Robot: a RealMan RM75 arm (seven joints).
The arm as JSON. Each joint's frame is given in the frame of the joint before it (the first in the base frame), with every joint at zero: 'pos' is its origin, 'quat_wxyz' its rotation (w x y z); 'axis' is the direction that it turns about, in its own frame. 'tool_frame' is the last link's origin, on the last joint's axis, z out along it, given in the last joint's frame.
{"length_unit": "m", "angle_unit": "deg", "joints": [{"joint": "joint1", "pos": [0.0, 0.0, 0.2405], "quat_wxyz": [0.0, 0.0, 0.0, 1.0], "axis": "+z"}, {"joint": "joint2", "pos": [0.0, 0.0, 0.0], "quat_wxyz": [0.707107, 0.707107, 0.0, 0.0], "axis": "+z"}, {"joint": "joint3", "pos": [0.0, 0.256, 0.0], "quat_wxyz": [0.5, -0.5, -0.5, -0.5], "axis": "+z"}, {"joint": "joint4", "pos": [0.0, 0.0, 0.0], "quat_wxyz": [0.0, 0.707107, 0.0, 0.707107], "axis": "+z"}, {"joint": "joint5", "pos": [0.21, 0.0, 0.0], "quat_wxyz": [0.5, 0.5, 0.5, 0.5], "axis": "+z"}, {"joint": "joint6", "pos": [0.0, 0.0, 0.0], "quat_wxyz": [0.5, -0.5, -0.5, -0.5], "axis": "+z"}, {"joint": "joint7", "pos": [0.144, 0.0, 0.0], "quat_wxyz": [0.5, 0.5, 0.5, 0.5], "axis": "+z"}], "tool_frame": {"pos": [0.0, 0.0, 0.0], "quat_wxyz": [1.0, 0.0, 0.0, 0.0]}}
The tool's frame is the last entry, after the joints.
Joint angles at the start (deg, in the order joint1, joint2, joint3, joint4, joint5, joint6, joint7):
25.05 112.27 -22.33 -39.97 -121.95 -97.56 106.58
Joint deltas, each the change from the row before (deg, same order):
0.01 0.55 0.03 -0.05 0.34 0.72 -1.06
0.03 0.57 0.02 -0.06 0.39 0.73 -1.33
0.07 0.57 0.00 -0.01 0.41 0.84 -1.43
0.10 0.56 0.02 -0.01 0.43 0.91 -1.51
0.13 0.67 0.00 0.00 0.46 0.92 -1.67
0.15 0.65 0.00 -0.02 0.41 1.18 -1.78
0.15 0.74 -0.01 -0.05 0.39 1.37 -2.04
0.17 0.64 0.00 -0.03 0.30 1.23 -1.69
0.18 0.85 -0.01 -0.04 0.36 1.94 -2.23
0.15 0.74 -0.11 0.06 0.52 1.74 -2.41
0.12 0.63 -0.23 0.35 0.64 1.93 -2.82
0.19 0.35 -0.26 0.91 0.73 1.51 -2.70
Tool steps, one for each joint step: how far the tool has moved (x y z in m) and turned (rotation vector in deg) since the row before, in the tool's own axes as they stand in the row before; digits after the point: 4 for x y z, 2 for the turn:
0.0007 -0.0001 0.0032 0.19 -0.61 -0.82
0.0006 0.0001 0.0034 0.18 -0.65 -1.10
0.0005 0.0000 0.0037 0.24 -0.67 -1.18
0.0002 -0.0001 0.0037 0.32 -0.71 -1.28
0.0005 0.0003 0.0045 0.23 -0.73 -1.37
0.0003 -0.0003 0.0044 0.53 -0.70 -1.51
0.0006 -0.0004 0.0049 0.69 -0.69 -1.72
0.0005 -0.0003 0.0044 0.64 -0.55 -1.42
0.0011 -0.0010 0.0055 1.21 -0.65 -1.82
0.0010 -0.0006 0.0051 1.03 -0.63 -1.96
0.0016 -0.0008 0.0050 1.14 -0.54 -2.18
0.0019 -0.0001 0.0048 0.62 -0.49 -1.79

